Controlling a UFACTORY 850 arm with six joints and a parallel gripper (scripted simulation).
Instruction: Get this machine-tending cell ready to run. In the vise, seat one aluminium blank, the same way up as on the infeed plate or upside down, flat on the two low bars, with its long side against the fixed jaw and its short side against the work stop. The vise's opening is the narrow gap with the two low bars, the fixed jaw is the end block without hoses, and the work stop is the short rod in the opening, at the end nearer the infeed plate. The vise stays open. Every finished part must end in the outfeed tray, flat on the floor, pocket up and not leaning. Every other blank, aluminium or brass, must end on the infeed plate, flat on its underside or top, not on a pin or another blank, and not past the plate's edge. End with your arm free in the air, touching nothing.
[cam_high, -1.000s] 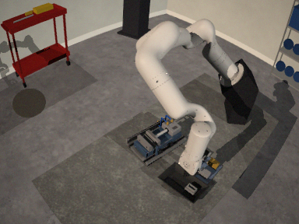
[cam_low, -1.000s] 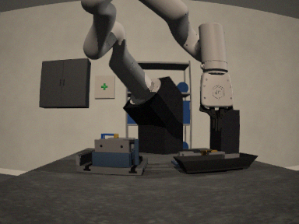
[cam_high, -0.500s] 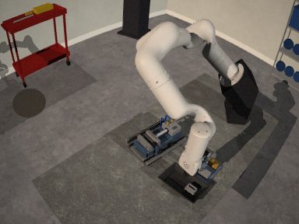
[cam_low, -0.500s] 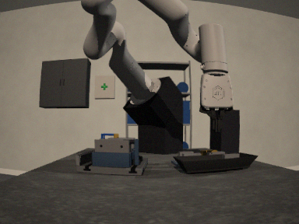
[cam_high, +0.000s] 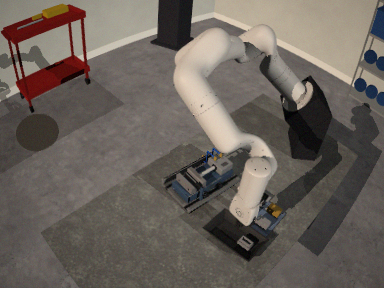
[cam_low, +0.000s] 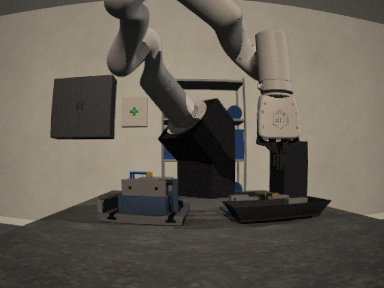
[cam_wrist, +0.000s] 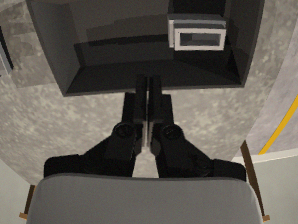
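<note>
My hand is 210 mm past the brass blank, 90 mm to the right of it and 110 mm above it. Also, from my hand: vise: 190 mm behind, 260 mm to the right, 90 mm below.
</note>
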